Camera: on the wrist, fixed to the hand. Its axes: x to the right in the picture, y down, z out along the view.
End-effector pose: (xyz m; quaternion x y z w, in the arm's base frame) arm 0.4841 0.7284 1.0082 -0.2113 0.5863 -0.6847 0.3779
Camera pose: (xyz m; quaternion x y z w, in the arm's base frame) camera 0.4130 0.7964 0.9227 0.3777 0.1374 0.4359 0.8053
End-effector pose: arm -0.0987 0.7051 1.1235 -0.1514 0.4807 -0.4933 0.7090
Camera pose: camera -0.1599 0.7588 1.0218 0.3125 -0.0123 0.7381 0.5979
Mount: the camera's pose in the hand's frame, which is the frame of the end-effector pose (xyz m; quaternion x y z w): 0.0056 0.0613 -0.1149 -0.0367 -0.2537 0.9666 0.0066
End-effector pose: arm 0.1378 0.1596 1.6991 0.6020 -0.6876 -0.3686 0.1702
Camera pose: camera 0.1714 0.1198 1.8186 -0.7604 -0.6161 -0.0159 0.2051
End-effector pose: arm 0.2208 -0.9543 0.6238 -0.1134 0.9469 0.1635 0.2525
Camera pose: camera 0.1471 -0.9408 0.7305 0.9467 0.0458 0.3087 0.0797
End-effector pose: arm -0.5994 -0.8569 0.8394 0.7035 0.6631 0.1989 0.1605
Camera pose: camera -0.6025 -0.8599 0.9697 0.6902 -0.7236 0.0023 0.0028
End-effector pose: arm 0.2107 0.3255 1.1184 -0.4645 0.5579 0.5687 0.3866
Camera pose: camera 0.1616 0.2061 1.1361 -0.6663 -0.3337 -0.5158 0.4227
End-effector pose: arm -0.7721 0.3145 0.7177 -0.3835 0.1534 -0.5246 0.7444
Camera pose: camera -0.8017 0.2719 0.5981 -0.0147 0.2021 0.8190 0.5368
